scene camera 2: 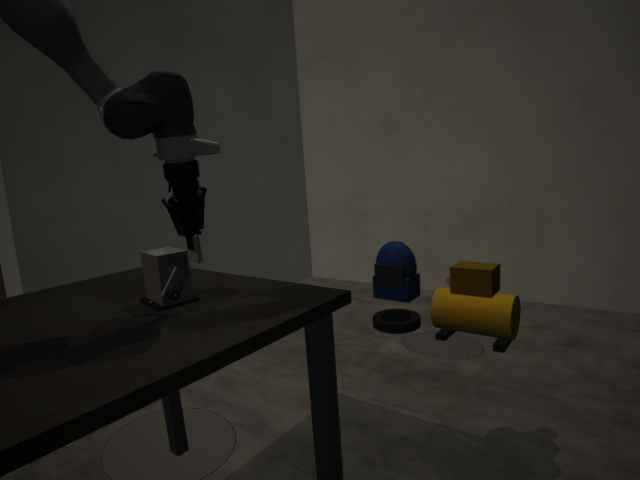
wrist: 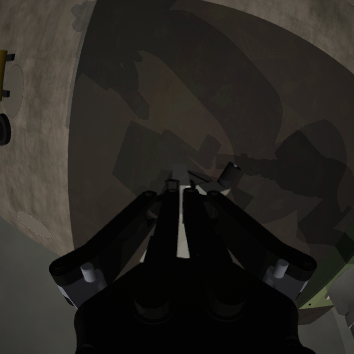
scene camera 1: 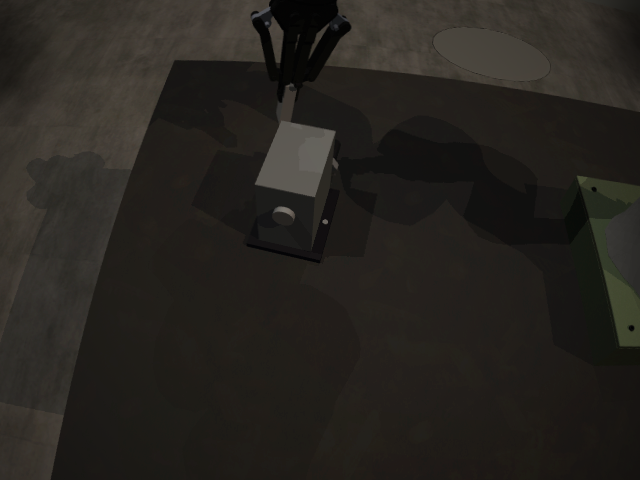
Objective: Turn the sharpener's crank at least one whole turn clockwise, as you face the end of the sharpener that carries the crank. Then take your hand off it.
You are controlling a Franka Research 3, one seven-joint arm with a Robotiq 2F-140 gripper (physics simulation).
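Note:
The sharpener [scene camera 1: 295, 159] [scene camera 2: 153, 274] is a pale box on a dark base on the table. In the wrist view the fingers hide much of it. Its crank shows in scene camera 2 as a pale slanted arm [scene camera 2: 171, 280] with a dark handle [scene camera 2: 174, 295] at the lower end; the dark handle [wrist: 230, 173] also shows in the wrist view. My gripper [scene camera 1: 285, 109] [scene camera 2: 194, 254] [wrist: 178, 175] is shut with nothing between its fingers. It points down beyond the box's far side in scene camera 1, with its fingertips near the height of the box top. Whether it touches the crank is unclear.
A green box [scene camera 1: 622, 320] stands on the table [scene camera 1: 232, 361] at the right in scene camera 1. A yellow tank [scene camera 2: 471, 312], a blue domed object [scene camera 2: 395, 258] and a dark ring [scene camera 2: 382, 324] are on the floor beyond the table.

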